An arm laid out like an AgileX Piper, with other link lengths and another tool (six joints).
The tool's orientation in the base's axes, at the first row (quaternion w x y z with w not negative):
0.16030, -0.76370, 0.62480, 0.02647
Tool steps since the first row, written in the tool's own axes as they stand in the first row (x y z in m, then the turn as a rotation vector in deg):
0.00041, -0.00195, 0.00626, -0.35, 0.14, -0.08
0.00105, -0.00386, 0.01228, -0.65, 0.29, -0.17
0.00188, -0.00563, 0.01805, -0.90, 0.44, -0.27
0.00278, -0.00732, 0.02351, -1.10, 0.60, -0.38
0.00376, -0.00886, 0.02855, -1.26, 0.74, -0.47
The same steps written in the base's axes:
0.00297, 0.00168, -0.00562, -0.22, 0.29, 0.13
0.00591, 0.00307, -0.01107, -0.45, 0.52, 0.26
0.00872, 0.00418, -0.01636, -0.66, 0.70, 0.38
0.01141, 0.00513, -0.02139, -0.88, 0.83, 0.50
0.01391, 0.00587, -0.02607, -1.06, 0.94, 0.59

